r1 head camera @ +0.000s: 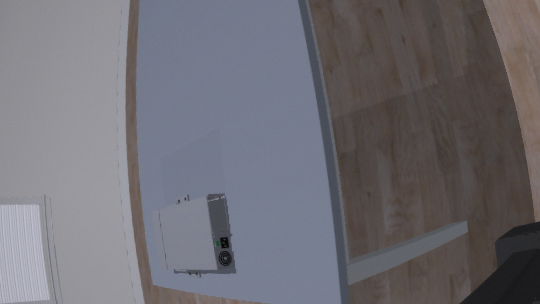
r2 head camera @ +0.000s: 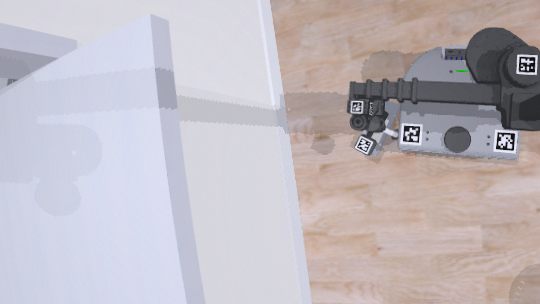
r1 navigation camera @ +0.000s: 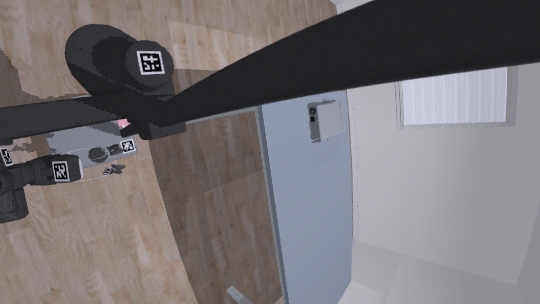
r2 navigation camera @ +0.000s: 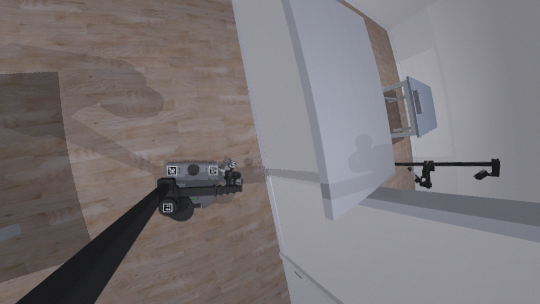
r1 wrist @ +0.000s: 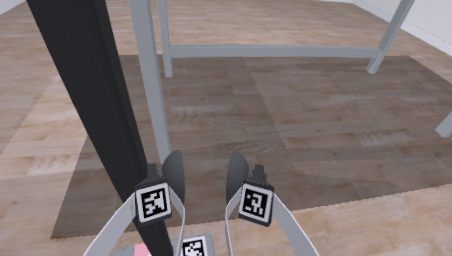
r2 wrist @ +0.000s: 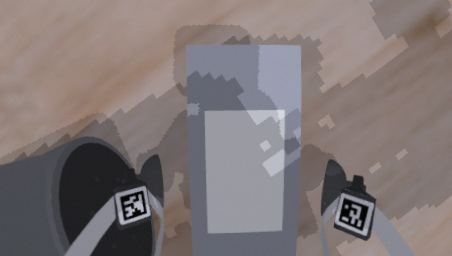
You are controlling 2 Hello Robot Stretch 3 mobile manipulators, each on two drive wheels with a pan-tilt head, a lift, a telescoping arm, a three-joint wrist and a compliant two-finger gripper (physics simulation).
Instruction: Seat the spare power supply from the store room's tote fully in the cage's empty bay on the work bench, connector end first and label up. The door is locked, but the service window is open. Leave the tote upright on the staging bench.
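The spare power supply (r2 wrist: 245,77) (r2 head camera: 392,114), a grey box with a pale label on top, lies on the floor beside r2's base. r2's gripper (r2 wrist: 242,182) (r2 head camera: 379,139) is open over it, one finger on each side, with visible gaps; the arm partly hides the box in the r2 head view. The cage (r1 head camera: 185,235) (r1 navigation camera: 330,121) stands on the blue-grey work bench (r1 head camera: 265,100) (r1 navigation camera: 310,200). Its front shows a fan and socket at one end and a dark grey bay area beside them. r1's gripper (r1 wrist: 206,172) is open, with nothing between its fingers. The tote does not show.
r2's base (r2 head camera: 457,117) stands near the pale wall. A thick pale slab (r2 navigation camera: 345,100), seemingly the service window ledge, juts from the wall. Beyond it, r1's mast (r2 navigation camera: 460,164) and the work bench show. A bench leg (r1 wrist: 152,90) and crossbar (r1 wrist: 275,51) stand ahead of r1's gripper.
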